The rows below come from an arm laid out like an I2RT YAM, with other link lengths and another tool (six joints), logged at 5 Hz.
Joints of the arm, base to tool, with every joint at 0 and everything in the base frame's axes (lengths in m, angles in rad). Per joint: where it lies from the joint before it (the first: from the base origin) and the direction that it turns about. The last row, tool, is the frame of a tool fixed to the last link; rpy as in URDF.
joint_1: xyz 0 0 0.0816 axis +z
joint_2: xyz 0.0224 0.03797 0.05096 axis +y
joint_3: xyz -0.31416 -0.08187 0 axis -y
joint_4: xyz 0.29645 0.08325 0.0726 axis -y
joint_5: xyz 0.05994 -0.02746 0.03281 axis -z
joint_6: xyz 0.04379 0 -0.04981 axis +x
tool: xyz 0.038 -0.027 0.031 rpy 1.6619 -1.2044 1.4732
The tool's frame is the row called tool.
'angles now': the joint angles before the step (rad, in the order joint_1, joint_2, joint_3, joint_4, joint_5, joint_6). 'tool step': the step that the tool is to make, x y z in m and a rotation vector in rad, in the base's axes. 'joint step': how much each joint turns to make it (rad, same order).
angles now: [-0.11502, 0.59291, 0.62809, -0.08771, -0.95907, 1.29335]
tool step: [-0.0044, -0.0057, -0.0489, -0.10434, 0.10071, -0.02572]
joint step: [-0.00945, -0.00765, -0.08115, -0.16686, 0.03604, -0.18876]
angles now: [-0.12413, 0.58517, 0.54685, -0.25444, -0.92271, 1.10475]
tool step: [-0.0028, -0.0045, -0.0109, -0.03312, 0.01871, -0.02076]
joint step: [-0.01871, -0.00822, -0.01933, -0.04585, 0.01310, -0.05397]
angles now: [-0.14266, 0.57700, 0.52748, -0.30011, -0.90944, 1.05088]
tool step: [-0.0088, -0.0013, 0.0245, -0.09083, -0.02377, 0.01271]
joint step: [-0.00375, 0.00150, 0.09692, -0.16782, 0.01733, -0.13902]
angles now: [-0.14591, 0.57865, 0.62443, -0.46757, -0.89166, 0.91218]
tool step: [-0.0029, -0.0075, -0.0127, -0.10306, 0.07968, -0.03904]
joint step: [-0.00318, 0.02863, 0.01319, -0.14208, 0.08613, -0.12478]
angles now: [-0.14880, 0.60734, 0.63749, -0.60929, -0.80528, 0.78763]
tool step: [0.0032, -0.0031, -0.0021, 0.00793, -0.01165, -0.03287]
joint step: [-0.00562, -0.00261, -0.01575, 0.04661, 0.01794, 0.03239]
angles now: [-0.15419, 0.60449, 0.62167, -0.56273, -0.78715, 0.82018]
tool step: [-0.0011, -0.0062, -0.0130, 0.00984, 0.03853, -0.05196]
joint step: [-0.02541, -0.00511, -0.03163, 0.00344, 0.02079, 0.02362]
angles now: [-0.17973, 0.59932, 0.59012, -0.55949, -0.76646, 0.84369]
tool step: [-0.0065, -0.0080, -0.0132, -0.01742, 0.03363, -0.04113]
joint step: [-0.05055, -0.01867, -0.03009, -0.04196, 0.00561, -0.03470]
